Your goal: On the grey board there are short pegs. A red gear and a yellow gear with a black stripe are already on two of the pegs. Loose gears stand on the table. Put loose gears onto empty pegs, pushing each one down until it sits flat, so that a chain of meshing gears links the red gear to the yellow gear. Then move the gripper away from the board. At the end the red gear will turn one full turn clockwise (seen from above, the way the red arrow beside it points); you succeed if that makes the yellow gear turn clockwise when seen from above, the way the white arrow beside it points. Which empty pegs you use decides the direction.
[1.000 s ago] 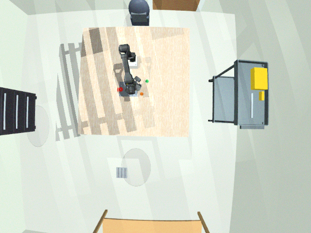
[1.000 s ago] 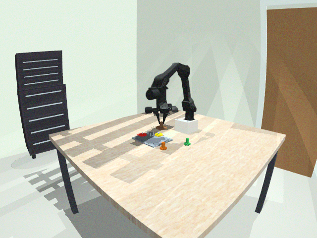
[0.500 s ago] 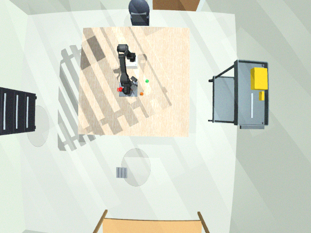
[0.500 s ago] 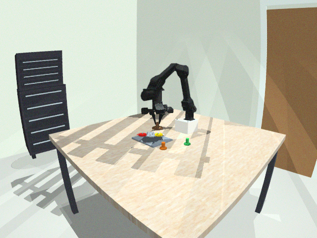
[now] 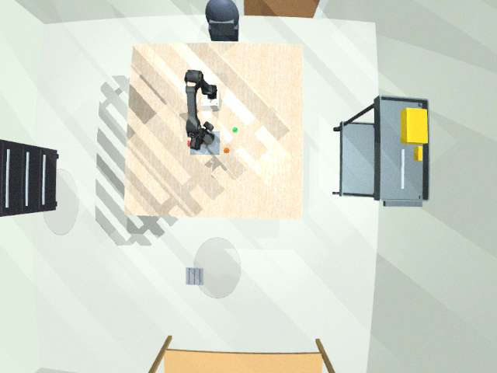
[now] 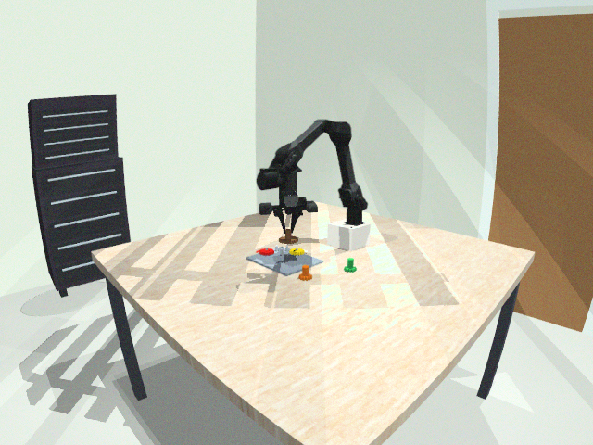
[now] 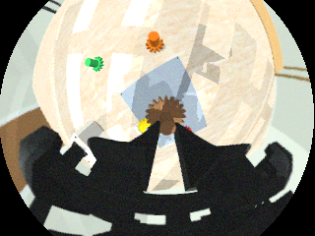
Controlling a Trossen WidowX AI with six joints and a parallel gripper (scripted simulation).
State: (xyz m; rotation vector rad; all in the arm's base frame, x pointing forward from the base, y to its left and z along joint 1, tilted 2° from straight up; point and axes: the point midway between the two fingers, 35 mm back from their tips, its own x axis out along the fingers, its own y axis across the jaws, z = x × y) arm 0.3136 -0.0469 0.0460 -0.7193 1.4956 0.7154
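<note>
The yellow gear lies 90 mm below my gripper tip, 70 mm behind it and 30 mm to the right of it. Also, from my gripper tip: brown gear 10 mm below; then red gear 110 mm to the right, 90 mm below; then orange gear 130 mm to the left, 90 mm below, 60 mm ahead.
</note>
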